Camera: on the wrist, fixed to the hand. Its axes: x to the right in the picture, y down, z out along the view.
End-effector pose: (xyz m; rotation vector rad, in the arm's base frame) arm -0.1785 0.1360 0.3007 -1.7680 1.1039 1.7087
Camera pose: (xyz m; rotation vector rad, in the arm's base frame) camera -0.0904 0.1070 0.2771 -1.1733 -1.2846 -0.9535
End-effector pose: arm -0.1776 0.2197 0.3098 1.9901 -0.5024 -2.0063
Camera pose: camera -0.1018 0.2578 0.2655 -0.7050 -1.4734 -0.1201
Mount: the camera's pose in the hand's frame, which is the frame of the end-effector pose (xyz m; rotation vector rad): 0.0224 -0.0572 -0.0734 -0.2037 -0.6947 3.0006
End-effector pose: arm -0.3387 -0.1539 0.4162 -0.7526 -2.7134 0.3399
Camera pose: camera -0.3576 -0.1791 0.5066 2.3659 -0.4862 -0.3841
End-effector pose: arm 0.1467 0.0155 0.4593 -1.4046 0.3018 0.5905
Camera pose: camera 0.2072 -0.0547 0.4832 -0.3480 -1.2020 -2.3191
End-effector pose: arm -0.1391 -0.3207 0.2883 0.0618 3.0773 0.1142
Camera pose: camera -0.1682 -0.3821 0.3557 2.7454 -0.0041 0.2593
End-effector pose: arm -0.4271 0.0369 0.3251 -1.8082 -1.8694 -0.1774
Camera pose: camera -0.4609 0.0187 0.4128 2.1012 -1.6748 -1.0462
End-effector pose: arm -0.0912 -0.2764 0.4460 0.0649 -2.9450 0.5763
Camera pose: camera -0.1000 -0.3020 0.5378 2.3040 0.1925 -0.0097
